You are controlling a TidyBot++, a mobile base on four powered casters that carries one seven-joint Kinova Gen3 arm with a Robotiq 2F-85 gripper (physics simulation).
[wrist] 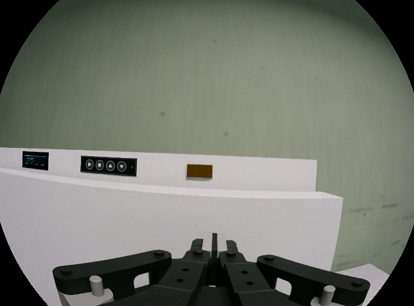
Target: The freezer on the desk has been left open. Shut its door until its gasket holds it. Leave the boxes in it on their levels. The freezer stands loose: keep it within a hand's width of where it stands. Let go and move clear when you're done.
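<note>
The white freezer (255,171) shows as an upper front strip with a dark display (35,160), a black button panel (108,166) and a dull brown-orange rectangle (199,171). Its white door (165,215) stands in front of and below the strip, with its top edge running across the view. The door's face is toward me. My gripper (213,245) is shut and empty, its fingertips pointing at the door's face right of the middle; whether they touch it I cannot tell. The boxes, the inside and the gasket are hidden behind the door.
A greenish-grey surface with small dark marks fills the background above and to the right of the freezer. A pale flat surface (369,271) shows at the lower right, beyond the door's right edge.
</note>
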